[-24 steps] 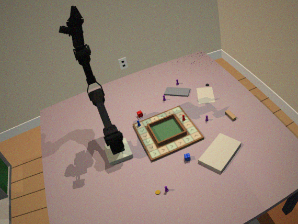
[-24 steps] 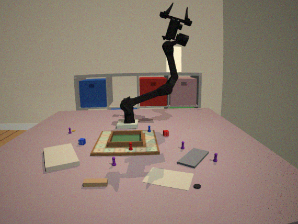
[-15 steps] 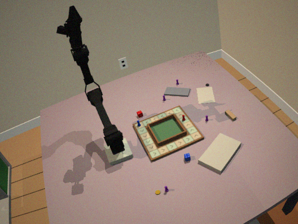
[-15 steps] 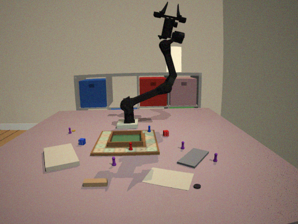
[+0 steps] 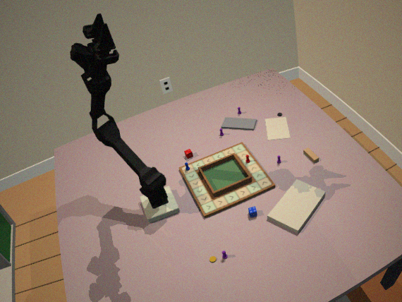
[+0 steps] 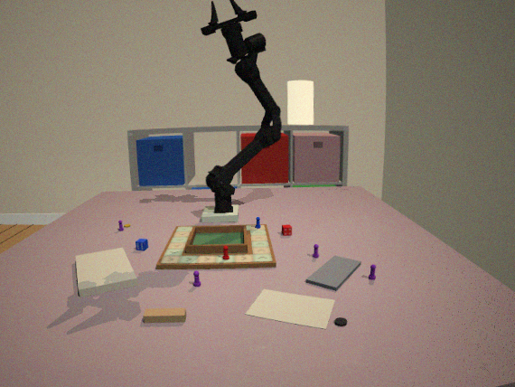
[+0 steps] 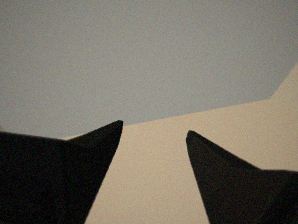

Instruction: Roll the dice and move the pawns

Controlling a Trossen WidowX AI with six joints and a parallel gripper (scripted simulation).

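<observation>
The red die lies 73 cm below my gripper tip, 18 cm to the left of it and 17 cm ahead of it. Round my gripper tip: blue pawn: 72 cm below, 14 cm ahead, 10 cm to the left; green tray: 74 cm below, 24 cm ahead, 2 cm to the right; red pawn: 72 cm below, 36 cm ahead, 1 cm to the left.
</observation>
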